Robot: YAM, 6 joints.
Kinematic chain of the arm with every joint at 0, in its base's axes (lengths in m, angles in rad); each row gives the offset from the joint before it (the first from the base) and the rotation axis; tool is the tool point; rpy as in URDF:
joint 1: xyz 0 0 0.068 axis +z
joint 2: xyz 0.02 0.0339 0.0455 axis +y
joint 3: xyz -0.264 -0.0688 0 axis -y
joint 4: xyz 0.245 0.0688 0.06 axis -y
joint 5: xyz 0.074 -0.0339 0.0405 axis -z
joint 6: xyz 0.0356 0 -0.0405 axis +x
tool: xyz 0 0 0 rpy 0 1.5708 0
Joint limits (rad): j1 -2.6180..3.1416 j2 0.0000..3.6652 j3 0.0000..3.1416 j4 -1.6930..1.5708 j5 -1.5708..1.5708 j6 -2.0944..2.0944
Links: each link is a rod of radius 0.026 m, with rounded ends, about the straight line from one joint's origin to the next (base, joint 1, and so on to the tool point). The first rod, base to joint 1, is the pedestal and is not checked.
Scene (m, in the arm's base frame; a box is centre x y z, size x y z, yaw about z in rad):
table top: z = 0
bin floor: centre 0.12 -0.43 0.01 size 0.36 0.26 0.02 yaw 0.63
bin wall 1: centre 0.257 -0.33 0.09 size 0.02 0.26 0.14 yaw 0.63
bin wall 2: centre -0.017 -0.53 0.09 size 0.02 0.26 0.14 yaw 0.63
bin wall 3: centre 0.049 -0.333 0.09 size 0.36 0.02 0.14 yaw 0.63
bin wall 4: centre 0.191 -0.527 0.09 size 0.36 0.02 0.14 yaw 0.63
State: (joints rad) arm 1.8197 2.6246 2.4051 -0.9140 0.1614 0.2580
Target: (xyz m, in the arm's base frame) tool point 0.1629 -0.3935 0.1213
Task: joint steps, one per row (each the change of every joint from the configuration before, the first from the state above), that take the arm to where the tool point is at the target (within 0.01 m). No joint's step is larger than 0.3 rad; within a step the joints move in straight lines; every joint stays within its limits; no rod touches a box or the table.
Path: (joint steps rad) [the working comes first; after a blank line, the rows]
Joints at the target: -1.1472 2.3847 1.8622 -1.3177 0.3812 0.2580
Straight joint move there: touches bin wall 1.

1: -0.2966 -0.0479 -0.0405 -0.0408 0.0227 0.0000
2: -0.2967 -0.0479 -0.0405 -0.0408 0.0227 0.0000
3: -0.2966 -0.0479 -0.0406 -0.0408 0.0228 0.0000
4: -0.2966 -0.0479 -0.0405 -0.0408 0.0227 0.0000
5: -0.2967 -0.0479 -0.0405 -0.0407 0.0227 0.0000
6: -0.2966 -0.0479 -0.0405 -0.0408 0.0227 0.0000
7: -0.2966 -0.0478 -0.0405 -0.0408 0.0228 0.0000
8: -0.2967 -0.0479 -0.0406 -0.0408 0.0227 0.0000
9: -0.2966 -0.0479 -0.0405 -0.0408 0.0227 0.0000
10: -0.2966 -0.0479 -0.0405 -0.0408 0.0227 0.0000
11: -0.0006 0.2390 -0.1377 0.0042 -0.0074 0.0000

